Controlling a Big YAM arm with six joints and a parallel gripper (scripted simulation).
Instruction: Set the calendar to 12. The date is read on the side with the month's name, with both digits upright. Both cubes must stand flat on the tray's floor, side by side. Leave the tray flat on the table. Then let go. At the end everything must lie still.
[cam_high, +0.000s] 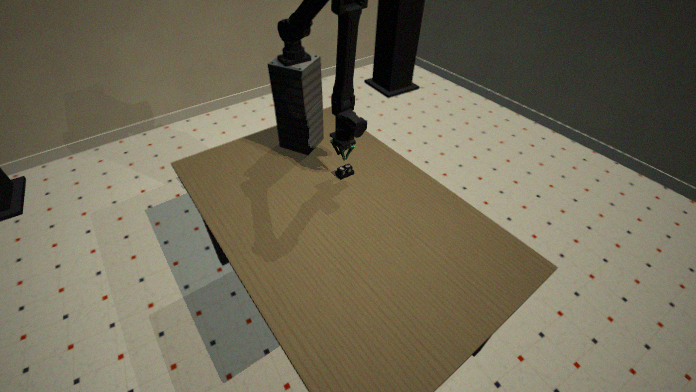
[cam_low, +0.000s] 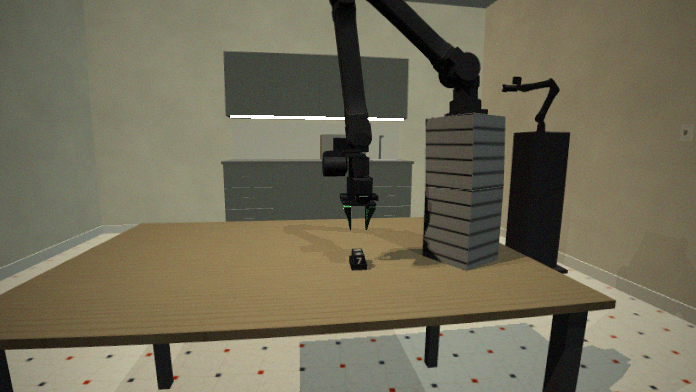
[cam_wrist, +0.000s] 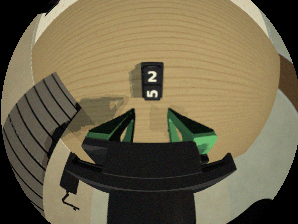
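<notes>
Right now the black calendar tray is 10 mm to the left of my hand and 100 mm below it.
</notes>
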